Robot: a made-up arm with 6 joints. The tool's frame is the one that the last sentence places.
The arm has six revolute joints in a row. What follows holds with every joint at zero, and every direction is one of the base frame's. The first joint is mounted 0.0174 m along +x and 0.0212 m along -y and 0.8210 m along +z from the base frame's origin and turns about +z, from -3.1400 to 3.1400 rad. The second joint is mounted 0.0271 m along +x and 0.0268 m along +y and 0.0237 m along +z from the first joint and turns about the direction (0, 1, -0.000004), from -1.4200 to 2.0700 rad. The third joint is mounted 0.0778 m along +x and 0.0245 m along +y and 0.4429 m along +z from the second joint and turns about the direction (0, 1, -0.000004), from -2.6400 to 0.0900 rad. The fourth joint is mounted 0.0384 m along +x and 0.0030 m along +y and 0.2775 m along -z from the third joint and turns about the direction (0, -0.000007, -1), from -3.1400 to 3.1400 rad. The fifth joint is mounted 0.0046 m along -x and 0.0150 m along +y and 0.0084 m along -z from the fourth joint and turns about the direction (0, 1, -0.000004), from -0.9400 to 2.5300 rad. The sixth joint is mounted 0.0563 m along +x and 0.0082 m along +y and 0.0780 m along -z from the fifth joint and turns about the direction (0, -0.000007, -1), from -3.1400 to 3.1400 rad. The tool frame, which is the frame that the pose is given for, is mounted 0.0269 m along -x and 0.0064 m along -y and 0.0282 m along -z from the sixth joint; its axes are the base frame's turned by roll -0.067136, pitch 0.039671 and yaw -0.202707 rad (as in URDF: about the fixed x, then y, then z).
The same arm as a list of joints. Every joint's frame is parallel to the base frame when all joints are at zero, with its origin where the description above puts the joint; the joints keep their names.
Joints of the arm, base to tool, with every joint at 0 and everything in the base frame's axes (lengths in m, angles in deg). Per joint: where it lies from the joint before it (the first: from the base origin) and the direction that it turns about. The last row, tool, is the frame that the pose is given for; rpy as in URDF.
joint 1: axis 0 0 1 offset 0.0174 -0.0212 0.821
joint 2: axis 0 1 0 offset 0.0271 0.0268 0.0237
joint 3: axis 0 1 0 offset 0.0778 0.0245 0.4429
joint 4: axis 0 0 -1 offset 0.0384 0.003 -0.2775
joint 5: axis 0 1 0 offset -0.0046 0.015 -0.0084
joint 6: axis 0 0 -1 offset 0.0563 0.0082 -0.078
tool: offset -0.0269 -0.0064 -0.0282 rpy -3.85 2.27 -11.61
Joint limits (deg, base to tool): -179.91..179.91 -81.36..118.6 -151.26..5.16 -179.91..179.91 -53.86..144.96 -179.91..179.91

